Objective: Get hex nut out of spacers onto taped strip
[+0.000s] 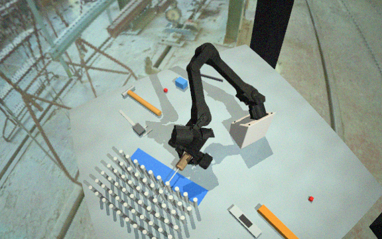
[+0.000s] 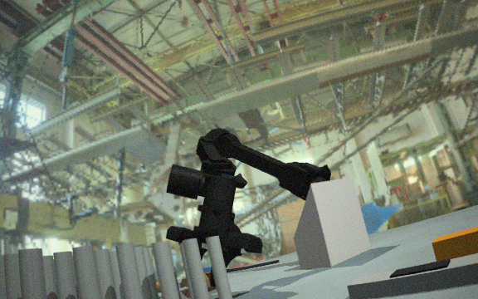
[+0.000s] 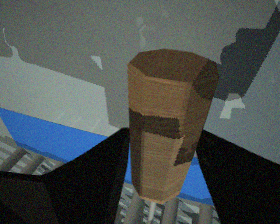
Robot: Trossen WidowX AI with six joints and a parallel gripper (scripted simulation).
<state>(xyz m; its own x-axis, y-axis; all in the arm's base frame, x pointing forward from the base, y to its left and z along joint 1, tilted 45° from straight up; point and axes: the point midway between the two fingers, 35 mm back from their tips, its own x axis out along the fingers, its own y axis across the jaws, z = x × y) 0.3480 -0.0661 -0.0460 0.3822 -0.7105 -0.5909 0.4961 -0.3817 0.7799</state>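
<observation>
My gripper tip is now 100 mm short of the blue taped strip, 10 mm to the right of it and 30 mm above it. Also, from my gripper tip: orange bar (210 mm behind, 440 mm to the left, 20 mm below); blue block (190 mm behind, 450 mm to the right, 10 mm below); grey block (100 mm behind, 350 mm to the left, 20 mm below).
</observation>
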